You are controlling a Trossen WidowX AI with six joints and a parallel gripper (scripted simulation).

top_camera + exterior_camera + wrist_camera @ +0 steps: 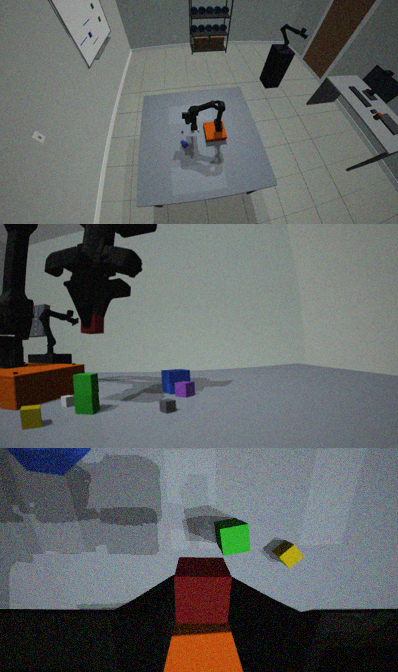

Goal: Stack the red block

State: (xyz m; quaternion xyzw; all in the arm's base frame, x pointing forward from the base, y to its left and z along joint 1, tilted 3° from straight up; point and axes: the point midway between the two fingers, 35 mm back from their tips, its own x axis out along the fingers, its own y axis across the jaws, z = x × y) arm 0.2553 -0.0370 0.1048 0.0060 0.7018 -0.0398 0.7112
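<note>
My gripper tip is now 12 cm above the white block, 5 cm past it and 1 cm to the left of it. Round my gripper tip: red block (1 cm above); yellow block (12 cm to the right, 11 cm below, 3 cm behind); grey block (12 cm below, 12 cm ahead, 2 cm to the right).
</note>
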